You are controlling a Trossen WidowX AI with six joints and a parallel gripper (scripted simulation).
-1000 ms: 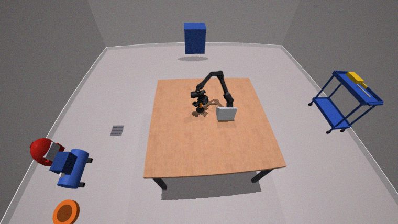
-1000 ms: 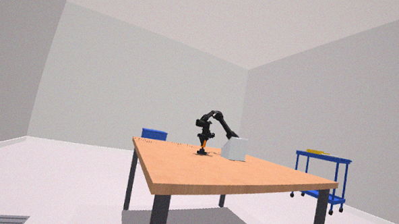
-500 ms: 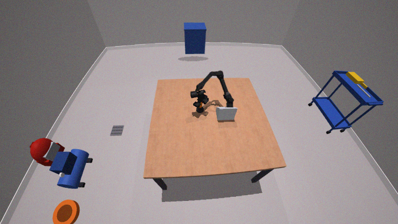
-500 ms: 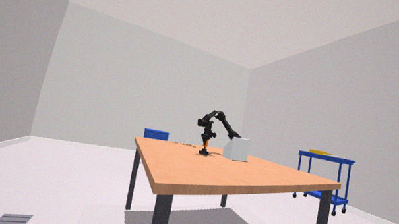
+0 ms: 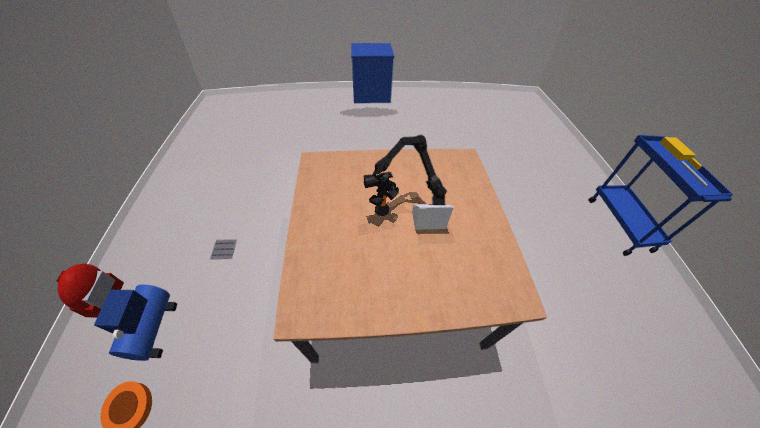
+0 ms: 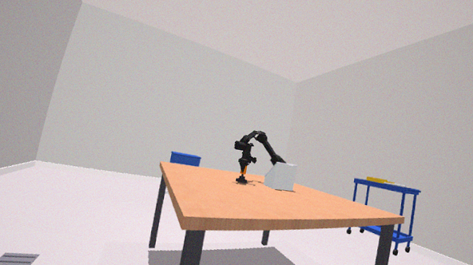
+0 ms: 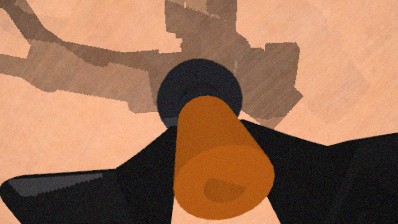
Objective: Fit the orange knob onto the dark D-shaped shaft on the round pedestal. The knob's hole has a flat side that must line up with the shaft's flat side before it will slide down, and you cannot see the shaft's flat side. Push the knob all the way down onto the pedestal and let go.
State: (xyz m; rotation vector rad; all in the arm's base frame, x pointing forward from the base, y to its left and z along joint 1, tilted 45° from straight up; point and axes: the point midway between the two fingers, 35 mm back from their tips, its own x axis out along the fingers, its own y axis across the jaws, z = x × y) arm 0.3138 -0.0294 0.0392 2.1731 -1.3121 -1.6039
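Now: the orange knob 20 mm above my gripper tip. Round my gripper tip: dark round pedestal (40 mm below).
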